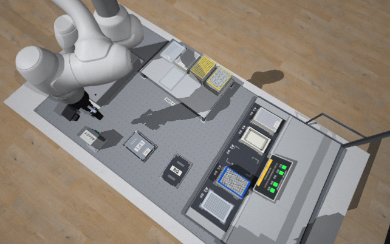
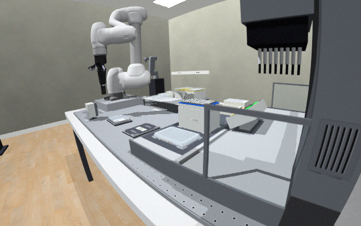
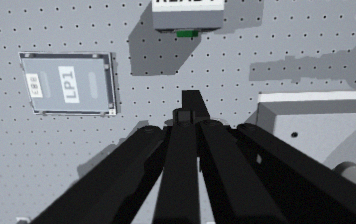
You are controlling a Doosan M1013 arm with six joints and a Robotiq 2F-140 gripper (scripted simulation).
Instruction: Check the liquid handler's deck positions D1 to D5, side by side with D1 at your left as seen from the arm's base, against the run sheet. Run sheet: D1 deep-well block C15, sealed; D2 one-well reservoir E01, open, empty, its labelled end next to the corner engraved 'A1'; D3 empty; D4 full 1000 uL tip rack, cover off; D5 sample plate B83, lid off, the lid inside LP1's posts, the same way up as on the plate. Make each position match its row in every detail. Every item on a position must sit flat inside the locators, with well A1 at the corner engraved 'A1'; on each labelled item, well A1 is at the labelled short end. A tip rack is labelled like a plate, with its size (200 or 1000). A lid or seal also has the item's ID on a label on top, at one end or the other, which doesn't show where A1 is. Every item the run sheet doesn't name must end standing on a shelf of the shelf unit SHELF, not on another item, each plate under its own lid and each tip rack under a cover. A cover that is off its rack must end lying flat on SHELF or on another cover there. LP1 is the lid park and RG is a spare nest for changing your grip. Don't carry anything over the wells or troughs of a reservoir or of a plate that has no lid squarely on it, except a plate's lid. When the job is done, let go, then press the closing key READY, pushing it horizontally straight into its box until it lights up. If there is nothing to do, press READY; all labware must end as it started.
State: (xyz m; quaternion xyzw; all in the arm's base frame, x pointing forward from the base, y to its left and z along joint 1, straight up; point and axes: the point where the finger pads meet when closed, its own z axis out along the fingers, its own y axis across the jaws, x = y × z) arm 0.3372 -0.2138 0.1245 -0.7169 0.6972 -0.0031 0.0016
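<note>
My gripper is now 110 mm above the ready box and 80 mm to the left of it. The rest, counted from my hand: blue-rimmed tip rack 660 mm ahead, 140 mm to the left, 70 mm below; then cream reservoir 650 mm ahead, 390 mm to the left, 120 mm below; then shelf 470 mm to the left, 150 mm ahead, 120 mm below.
</note>
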